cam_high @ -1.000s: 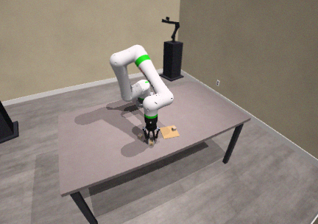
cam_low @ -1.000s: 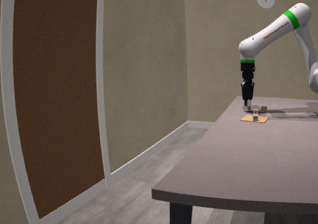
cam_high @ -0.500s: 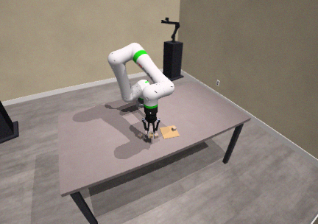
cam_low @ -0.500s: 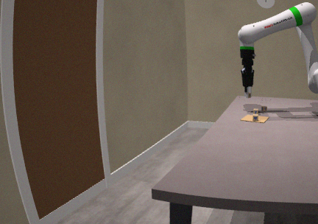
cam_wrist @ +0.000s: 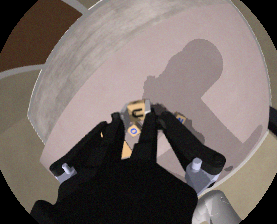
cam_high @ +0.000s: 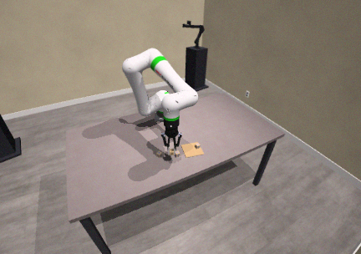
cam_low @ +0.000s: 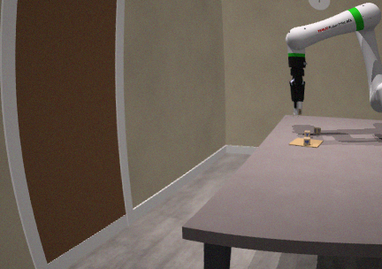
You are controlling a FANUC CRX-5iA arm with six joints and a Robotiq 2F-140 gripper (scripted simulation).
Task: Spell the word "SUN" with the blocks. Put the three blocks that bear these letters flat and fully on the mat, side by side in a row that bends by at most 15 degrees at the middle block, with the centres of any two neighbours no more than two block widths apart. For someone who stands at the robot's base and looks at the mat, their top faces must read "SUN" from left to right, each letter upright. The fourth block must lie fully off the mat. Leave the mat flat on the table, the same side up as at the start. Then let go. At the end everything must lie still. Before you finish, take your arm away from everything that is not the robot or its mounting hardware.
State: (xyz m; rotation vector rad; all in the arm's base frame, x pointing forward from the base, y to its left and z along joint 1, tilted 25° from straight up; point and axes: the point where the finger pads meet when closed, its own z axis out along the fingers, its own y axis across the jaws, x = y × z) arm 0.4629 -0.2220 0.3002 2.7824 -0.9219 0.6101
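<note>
My gripper is now 20 mm past the tan mat, 210 mm to the right of it and 130 mm above it. From my hand the other things lie so: tan letter block 20 mm below.
</note>
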